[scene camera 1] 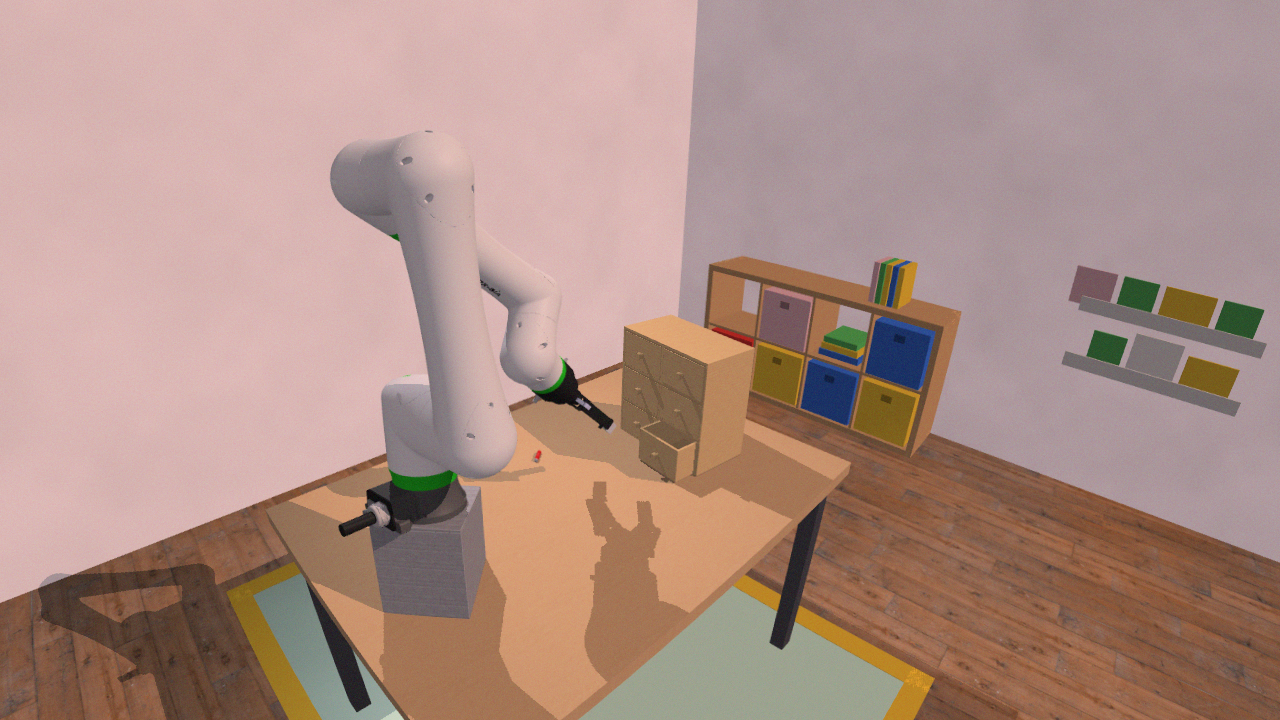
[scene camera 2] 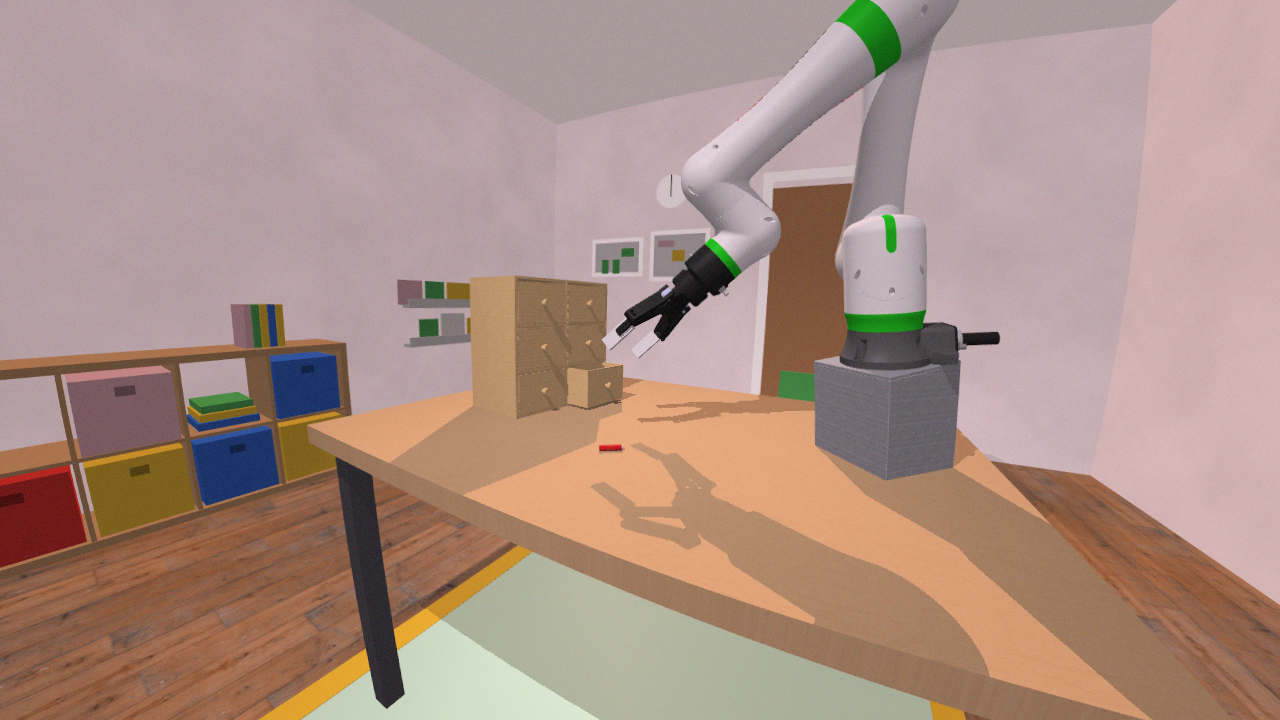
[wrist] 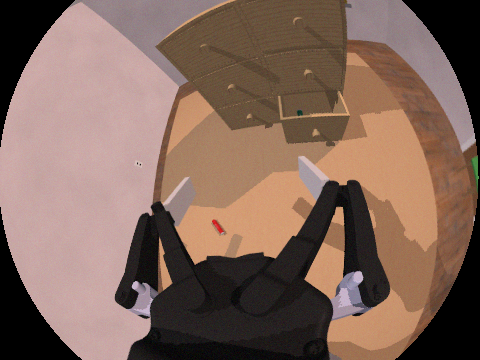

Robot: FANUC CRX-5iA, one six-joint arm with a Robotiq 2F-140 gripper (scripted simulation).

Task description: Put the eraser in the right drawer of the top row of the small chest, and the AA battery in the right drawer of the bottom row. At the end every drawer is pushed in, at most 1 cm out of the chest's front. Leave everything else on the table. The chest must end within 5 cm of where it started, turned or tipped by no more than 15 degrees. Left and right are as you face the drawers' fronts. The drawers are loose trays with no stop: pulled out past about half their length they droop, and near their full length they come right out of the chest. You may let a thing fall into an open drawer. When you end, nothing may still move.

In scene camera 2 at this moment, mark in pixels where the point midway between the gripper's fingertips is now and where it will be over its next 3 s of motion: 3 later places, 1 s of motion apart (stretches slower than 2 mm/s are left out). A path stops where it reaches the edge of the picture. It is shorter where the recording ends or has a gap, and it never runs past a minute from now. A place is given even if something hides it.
My gripper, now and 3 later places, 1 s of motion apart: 621, 349; 655, 335; 689, 320; 652, 350
